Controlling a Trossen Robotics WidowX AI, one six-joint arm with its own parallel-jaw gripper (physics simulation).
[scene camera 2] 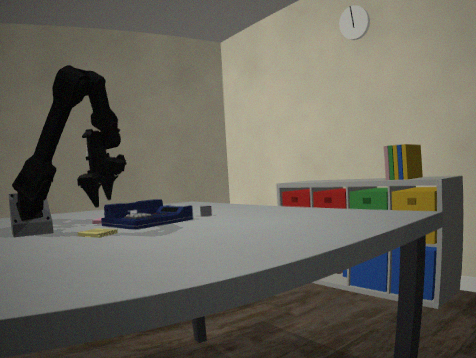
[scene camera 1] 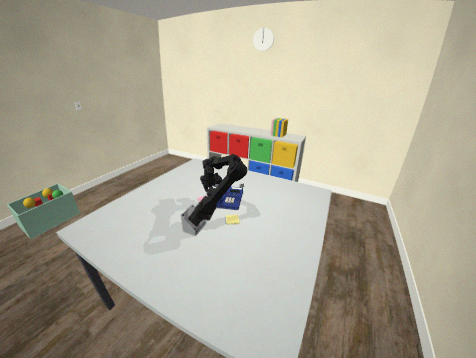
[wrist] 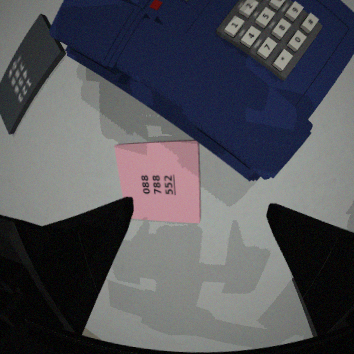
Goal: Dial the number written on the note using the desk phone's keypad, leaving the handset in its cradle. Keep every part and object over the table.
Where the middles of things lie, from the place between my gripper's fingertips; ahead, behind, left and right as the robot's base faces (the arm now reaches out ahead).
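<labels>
My gripper: 8 cm short of the handset (wrist: 228,102), 5 cm to the left of it, 2 cm above it. Blue desk phone (scene camera 2: 163,215), from my hand: 9 cm ahead, 10 cm to the right, 4 cm below.
</labels>
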